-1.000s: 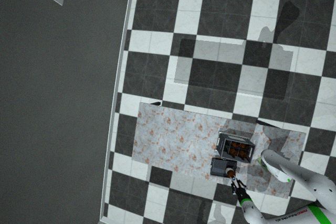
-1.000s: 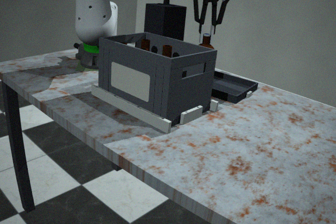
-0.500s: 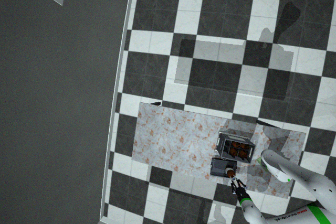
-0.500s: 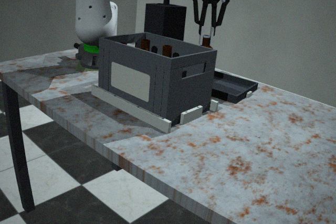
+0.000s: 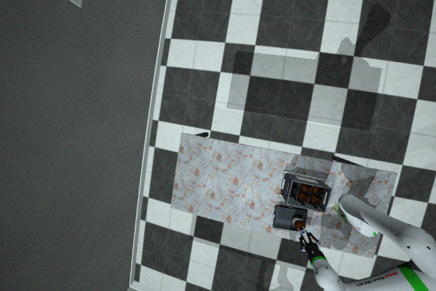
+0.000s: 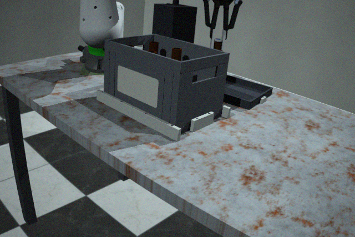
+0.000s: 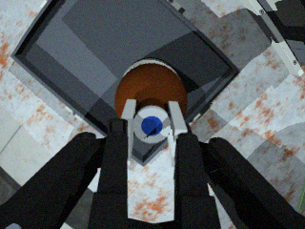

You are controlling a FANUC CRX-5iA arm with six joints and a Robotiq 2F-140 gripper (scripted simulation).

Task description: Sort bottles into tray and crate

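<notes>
The capped bottle is 8 cm below my hand. From my hand the other things lie so: dark tray (6 cm ahead, 1 cm to the left, 15 cm below); then dark grey crate (6 cm ahead, 27 cm to the right, 8 cm below).
</notes>
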